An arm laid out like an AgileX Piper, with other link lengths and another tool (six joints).
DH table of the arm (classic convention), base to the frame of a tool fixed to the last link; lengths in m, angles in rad. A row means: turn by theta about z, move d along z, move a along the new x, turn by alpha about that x. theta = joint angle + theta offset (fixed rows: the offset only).
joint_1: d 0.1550; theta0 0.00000; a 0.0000; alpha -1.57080
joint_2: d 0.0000; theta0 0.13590; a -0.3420; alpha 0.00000
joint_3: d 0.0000; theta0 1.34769; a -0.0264; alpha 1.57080
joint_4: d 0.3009; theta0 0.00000; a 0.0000; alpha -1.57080
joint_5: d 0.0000; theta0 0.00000; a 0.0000; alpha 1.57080
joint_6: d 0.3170; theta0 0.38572; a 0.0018; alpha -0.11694
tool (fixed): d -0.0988; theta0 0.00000; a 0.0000; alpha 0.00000
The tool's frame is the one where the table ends.
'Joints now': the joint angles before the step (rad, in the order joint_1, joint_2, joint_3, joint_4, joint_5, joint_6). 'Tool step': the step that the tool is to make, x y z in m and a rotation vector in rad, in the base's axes. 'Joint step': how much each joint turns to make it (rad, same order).
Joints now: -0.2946 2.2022 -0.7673 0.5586 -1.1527 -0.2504
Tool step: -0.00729 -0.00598 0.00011 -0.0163 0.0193 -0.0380
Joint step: 0.0000 0.0000 0.0000 0.0464 -0.0045 -0.0348
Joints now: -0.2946 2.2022 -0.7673 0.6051 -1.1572 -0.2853
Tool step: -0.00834 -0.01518 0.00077 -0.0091 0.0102 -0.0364
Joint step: -0.0305 0.0000 -0.0054 0.0109 0.0028 -0.0192
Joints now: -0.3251 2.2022 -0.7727 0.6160 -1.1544 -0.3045
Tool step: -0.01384 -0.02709 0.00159 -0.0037 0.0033 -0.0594
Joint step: -0.0592 -0.0001 -0.0137 0.0048 0.0100 -0.0139
